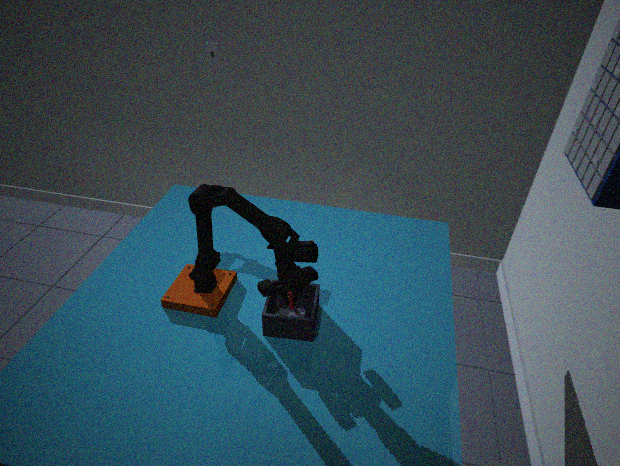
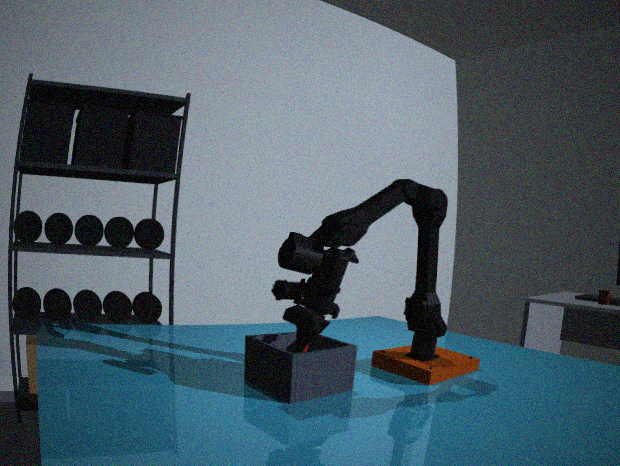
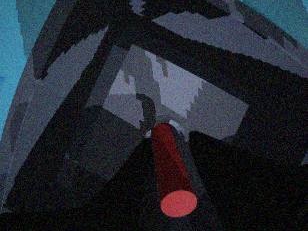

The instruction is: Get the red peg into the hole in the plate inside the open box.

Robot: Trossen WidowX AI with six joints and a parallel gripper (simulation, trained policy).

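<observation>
Right now the red peg is 10 mm to the left of my gripper tip. Also, from my gripper tip: plate (30 mm below); then dark box (50 mm below).
</observation>
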